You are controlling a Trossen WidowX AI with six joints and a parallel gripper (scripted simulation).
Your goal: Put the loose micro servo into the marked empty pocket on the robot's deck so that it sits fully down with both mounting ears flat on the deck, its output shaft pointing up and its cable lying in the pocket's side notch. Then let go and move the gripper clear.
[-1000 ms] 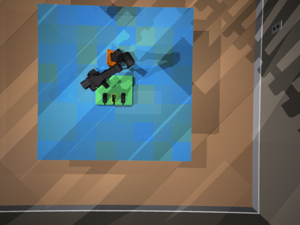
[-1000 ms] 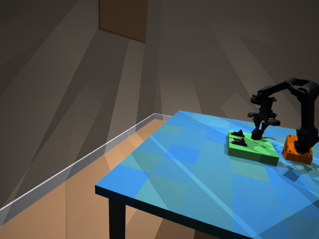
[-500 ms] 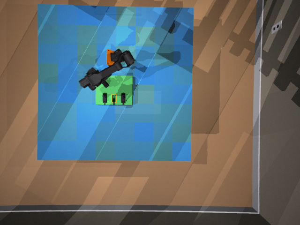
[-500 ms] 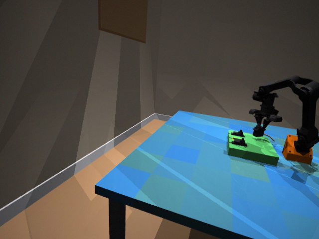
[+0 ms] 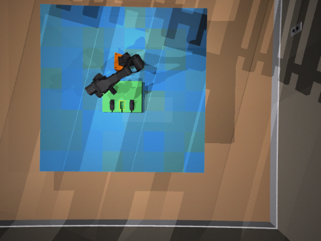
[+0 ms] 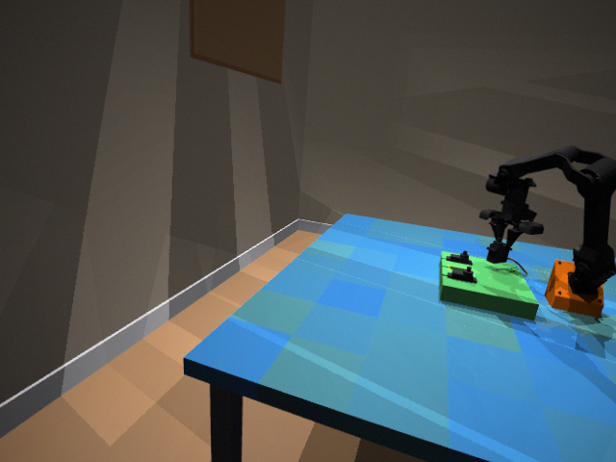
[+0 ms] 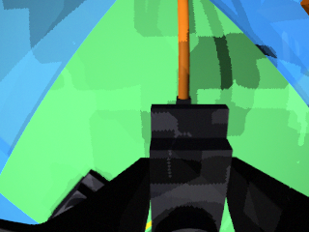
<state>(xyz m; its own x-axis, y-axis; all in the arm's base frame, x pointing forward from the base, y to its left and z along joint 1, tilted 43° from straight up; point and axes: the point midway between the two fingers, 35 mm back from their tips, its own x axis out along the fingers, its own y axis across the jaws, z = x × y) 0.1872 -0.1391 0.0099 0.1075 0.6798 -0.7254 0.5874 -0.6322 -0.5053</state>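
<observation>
The green deck lies 100 mm below my gripper tip, 70 mm to the left of it and 20 mm ahead of it.
</observation>
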